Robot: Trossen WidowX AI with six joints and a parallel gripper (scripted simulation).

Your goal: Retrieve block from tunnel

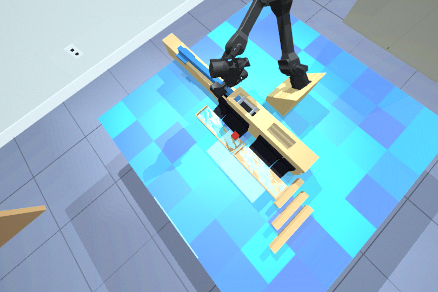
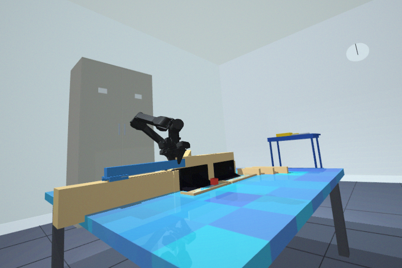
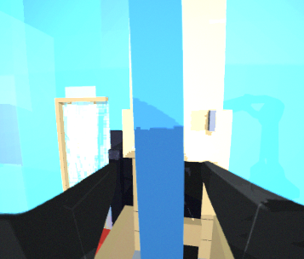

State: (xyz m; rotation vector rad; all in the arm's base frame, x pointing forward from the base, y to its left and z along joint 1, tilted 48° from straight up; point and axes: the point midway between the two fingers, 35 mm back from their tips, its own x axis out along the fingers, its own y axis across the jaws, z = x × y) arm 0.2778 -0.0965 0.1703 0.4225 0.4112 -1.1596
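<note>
My gripper tip is 5 cm above the tan tunnel, 3 cm to the right of it and 2 cm short of it. Round my gripper tip: small red block (19 cm to the left, 10 cm below, 8 cm ahead).
</note>
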